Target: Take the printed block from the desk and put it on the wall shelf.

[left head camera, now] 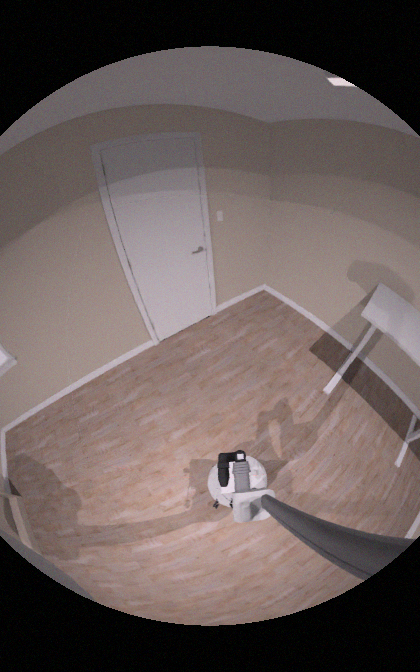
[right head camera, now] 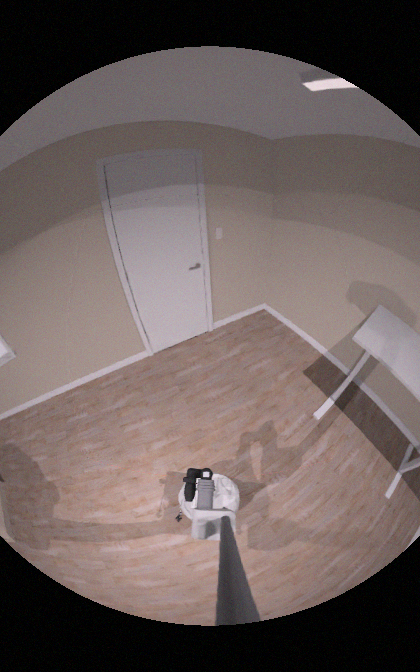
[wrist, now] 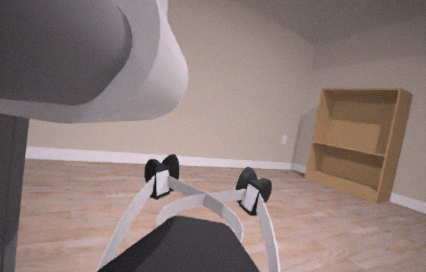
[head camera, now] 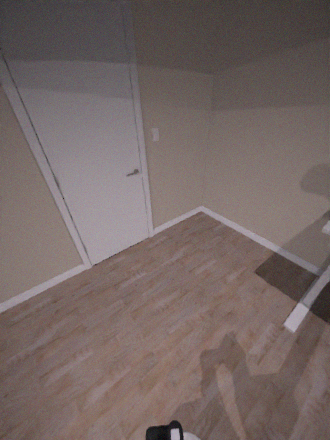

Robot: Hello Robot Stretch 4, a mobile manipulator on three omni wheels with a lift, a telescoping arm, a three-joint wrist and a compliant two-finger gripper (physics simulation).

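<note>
My gripper is open in the wrist view, its two black fingertips standing wide apart with floor and wall behind them and no object between them. A white desk stands by the wall at the right of both side head views, partly cut off; one of its legs shows at the right of the head camera view. My gripper is well away from it. The printed block does not show in any view. A white ledge on the wall at the left edge may be the wall shelf; too little of it shows to tell.
A wooden bookcase stands against the wall at the right of the wrist view. A closed white door is in the wall ahead. A dark mast rises from my base at the bottom.
</note>
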